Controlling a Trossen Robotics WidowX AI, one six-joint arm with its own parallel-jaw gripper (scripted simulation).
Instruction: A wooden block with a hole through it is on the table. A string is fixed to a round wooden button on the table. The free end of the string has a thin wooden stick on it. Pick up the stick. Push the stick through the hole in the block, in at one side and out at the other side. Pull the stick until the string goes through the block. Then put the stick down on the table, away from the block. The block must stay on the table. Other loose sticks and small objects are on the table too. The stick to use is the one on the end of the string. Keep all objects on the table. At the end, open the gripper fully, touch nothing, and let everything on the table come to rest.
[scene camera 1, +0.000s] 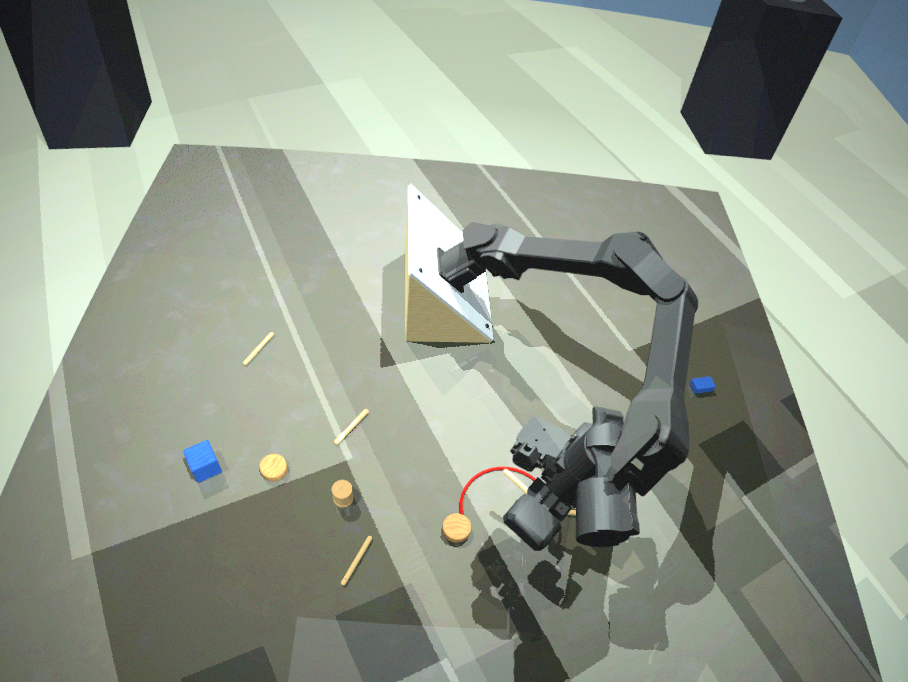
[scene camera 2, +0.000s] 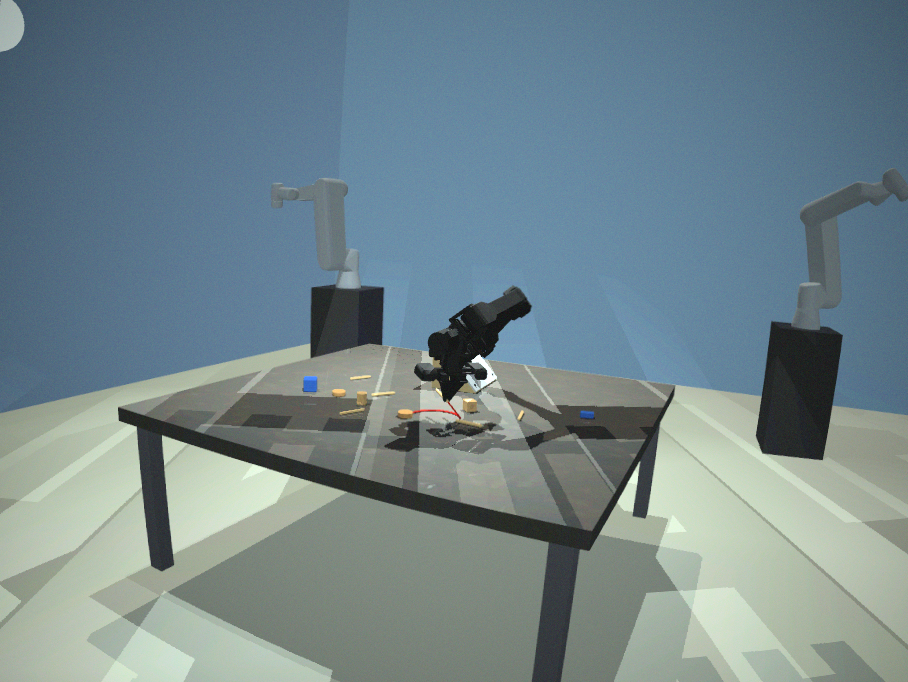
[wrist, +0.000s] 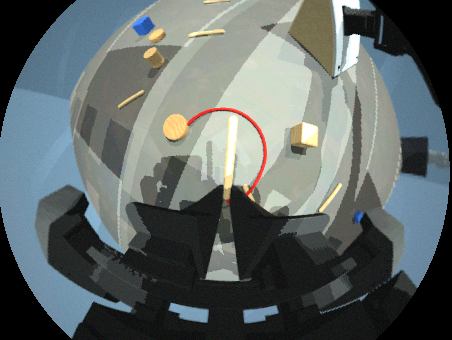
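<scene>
I can see my gripper in scene camera 1 (539, 503), and scene camera 2 and the wrist view show the gripper too. On my gripper, (scene camera 2: 449, 388) and (wrist: 213, 246) are the same spot.
</scene>
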